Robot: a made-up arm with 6 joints. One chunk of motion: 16 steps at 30 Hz.
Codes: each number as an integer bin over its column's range. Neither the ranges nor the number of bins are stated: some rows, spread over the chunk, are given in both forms.
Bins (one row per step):
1: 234 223 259 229 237 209
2: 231 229 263 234 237 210
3: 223 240 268 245 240 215
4: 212 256 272 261 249 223
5: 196 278 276 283 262 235
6: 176 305 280 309 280 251
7: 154 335 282 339 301 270
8: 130 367 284 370 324 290
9: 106 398 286 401 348 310
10: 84 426 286 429 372 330
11: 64 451 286 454 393 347
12: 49 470 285 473 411 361
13: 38 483 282 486 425 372
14: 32 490 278 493 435 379
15: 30 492 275 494 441 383
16: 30 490 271 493 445 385
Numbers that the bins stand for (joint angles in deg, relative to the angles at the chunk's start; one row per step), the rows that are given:
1: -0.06 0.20 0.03 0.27 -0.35 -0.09
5: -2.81 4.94 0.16 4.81 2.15 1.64
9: -9.32 15.27 0.24 14.74 10.73 6.63
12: -13.45 21.47 0.23 20.80 17.02 10.02
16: -14.83 23.19 0.12 22.49 20.41 11.62
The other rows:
2: -0.27 0.72 0.06 0.69 -0.35 -0.03
3: -0.85 1.67 0.10 1.62 -0.05 0.31
4: -1.65 3.04 0.13 2.96 0.85 0.84
6: -4.26 7.26 0.19 7.00 3.95 2.70
7: -5.85 9.85 0.21 9.53 6.04 3.96
8: -7.59 12.60 0.22 12.14 8.34 5.30
10: -10.92 17.68 0.24 17.10 13.13 7.96
11: -12.37 19.83 0.24 19.20 15.22 9.09
13: -14.25 22.59 0.21 21.90 18.42 10.75
14: -14.68 23.19 0.18 22.49 19.41 11.22
15: -14.83 23.36 0.15 22.57 20.01 11.48

